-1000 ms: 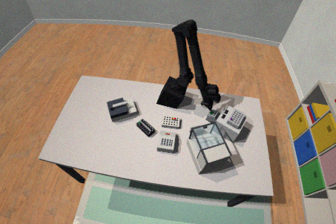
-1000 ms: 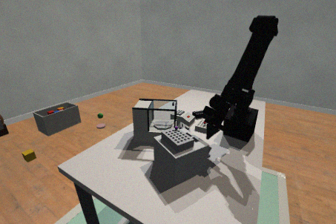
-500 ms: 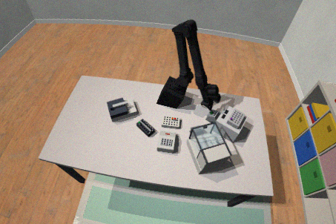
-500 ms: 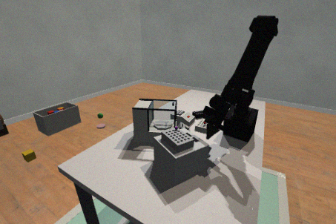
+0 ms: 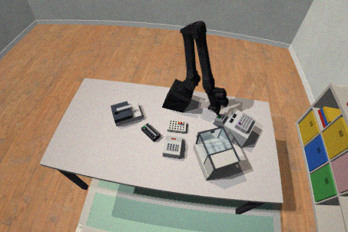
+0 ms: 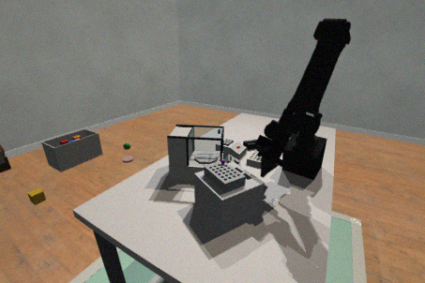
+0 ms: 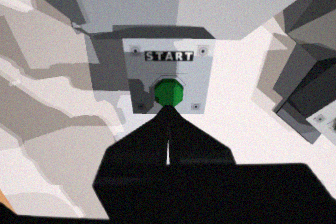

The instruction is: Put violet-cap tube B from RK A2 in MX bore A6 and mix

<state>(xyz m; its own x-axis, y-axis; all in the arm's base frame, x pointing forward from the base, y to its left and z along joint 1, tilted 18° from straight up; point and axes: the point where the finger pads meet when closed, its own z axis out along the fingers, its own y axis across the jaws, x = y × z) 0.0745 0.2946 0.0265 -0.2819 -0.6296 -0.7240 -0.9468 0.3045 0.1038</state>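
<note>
Right now my hand is 1 cm short of the green start key, 2 cm to the right of it and 2 cm above it. The rest, counted from my hand: mixer block 6 cm ahead, 19 cm to the left, 6 cm above; tube B 10 cm ahead, 15 cm to the left, 7 cm above; print key 17 cm ahead, 7 cm to the right, 2 cm below.
</note>
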